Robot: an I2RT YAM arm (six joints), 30 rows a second.
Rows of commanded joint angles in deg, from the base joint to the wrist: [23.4 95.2 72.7 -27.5 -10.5 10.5]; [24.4 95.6 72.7 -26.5 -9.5 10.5]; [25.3 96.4 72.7 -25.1 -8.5 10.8]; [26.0 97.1 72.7 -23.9 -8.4 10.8]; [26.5 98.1 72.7 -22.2 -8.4 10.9]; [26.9 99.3 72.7 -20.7 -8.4 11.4]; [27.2 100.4 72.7 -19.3 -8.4 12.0]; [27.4 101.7 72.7 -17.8 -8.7 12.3]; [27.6 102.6 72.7 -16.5 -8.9 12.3]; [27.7 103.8 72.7 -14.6 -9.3 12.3]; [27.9 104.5 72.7 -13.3 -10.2 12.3]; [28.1 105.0 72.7 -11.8 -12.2 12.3]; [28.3 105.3 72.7 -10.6 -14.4 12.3]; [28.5 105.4 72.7 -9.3 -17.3 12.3]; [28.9 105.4 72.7 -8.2 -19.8 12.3]
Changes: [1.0 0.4 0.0 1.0 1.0 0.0]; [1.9 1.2 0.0 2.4 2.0 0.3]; [2.6 1.9 0.0 3.6 2.1 0.3]; [3.1 2.9 0.0 5.3 2.1 0.4]; [3.5 4.1 0.0 6.8 2.1 0.9]; [3.8 5.2 0.0 8.2 2.1 1.5]; [4.0 6.5 0.0 9.7 1.8 1.8]; [4.2 7.4 0.0 11.0 1.6 1.8]; [4.3 8.6 0.0 12.9 1.2 1.8]; [4.5 9.3 0.0 14.2 0.3 1.8]; [4.7 9.8 0.0 15.7 -1.7 1.8]; [4.9 10.1 0.0 16.9 -3.9 1.8]; [5.1 10.2 0.0 18.2 -6.8 1.8]; [5.5 10.2 0.0 19.3 -9.3 1.8]
